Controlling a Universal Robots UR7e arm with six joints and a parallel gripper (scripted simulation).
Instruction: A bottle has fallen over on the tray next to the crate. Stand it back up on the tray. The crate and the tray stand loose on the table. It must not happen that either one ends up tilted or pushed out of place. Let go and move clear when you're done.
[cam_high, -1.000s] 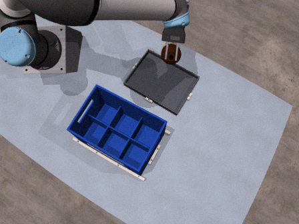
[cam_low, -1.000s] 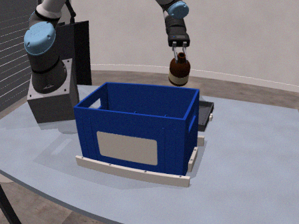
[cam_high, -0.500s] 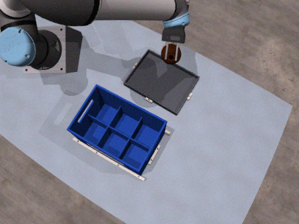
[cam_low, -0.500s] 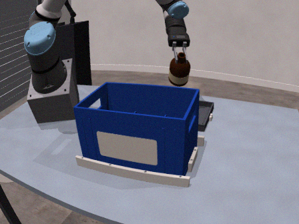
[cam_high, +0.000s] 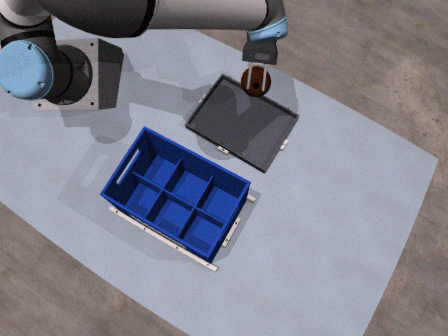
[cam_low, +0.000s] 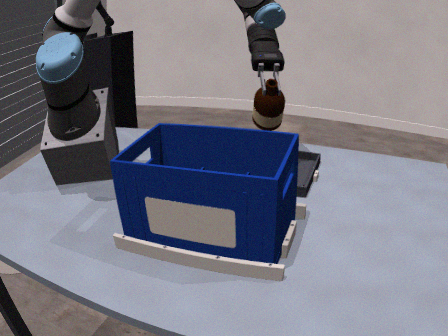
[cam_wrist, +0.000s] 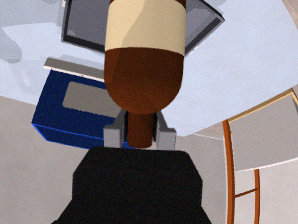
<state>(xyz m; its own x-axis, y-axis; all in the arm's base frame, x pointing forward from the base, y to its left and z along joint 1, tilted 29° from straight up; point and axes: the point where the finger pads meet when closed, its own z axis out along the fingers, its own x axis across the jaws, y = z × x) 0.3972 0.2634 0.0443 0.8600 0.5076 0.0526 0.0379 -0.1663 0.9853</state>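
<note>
My gripper is now 40 mm above the bottle, 30 mm to the right of it and 10 mm past it. The rest, counted from my hand: dark tray 190 mm below, 20 mm to the right, 10 mm behind; then blue crate 300 mm to the right, 120 mm below, 20 mm behind.
</note>
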